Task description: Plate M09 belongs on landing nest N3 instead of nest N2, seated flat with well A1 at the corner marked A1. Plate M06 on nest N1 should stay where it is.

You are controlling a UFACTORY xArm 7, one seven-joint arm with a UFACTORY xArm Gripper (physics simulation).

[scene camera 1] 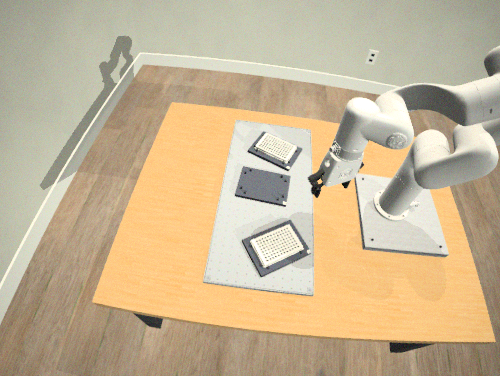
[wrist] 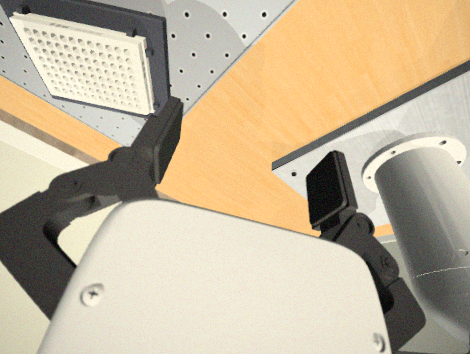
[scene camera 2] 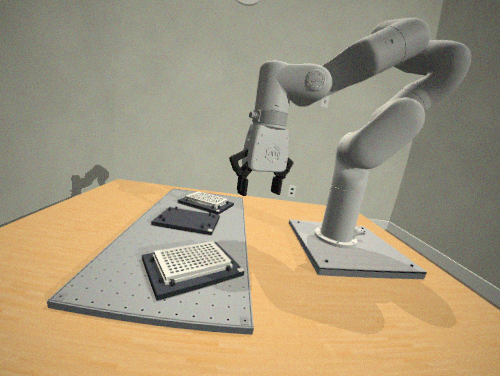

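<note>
A white well plate (scene camera 1: 276, 244) (scene camera 2: 193, 260) (wrist: 85, 65) lies on the near dark nest (scene camera 1: 263, 269) (scene camera 2: 160, 292) (wrist: 159, 55). Another white plate (scene camera 1: 276, 147) (scene camera 2: 207, 200) lies on the far dark nest (scene camera 1: 256, 149) (scene camera 2: 226, 206). The middle dark nest (scene camera 1: 263, 186) (scene camera 2: 186, 220) bears no plate; corner posts show on it. Each nest has a small white corner mark. Plate names, nest numbers and the A1 lettering are unreadable. My gripper (scene camera 1: 331, 189) (scene camera 2: 259, 193) (wrist: 253, 142) is open and empty, high above the table, between the board and the robot base, apart from both plates.
The nests stand on a grey perforated board (scene camera 1: 225, 240) (scene camera 2: 100, 280) (wrist: 210, 45) on the wooden table (scene camera 1: 160, 200) (scene camera 2: 300, 320) (wrist: 225, 165). The robot's grey base plate (scene camera 1: 370, 235) (scene camera 2: 320, 255) (wrist: 325, 150) lies to the right of the board in both scene views.
</note>
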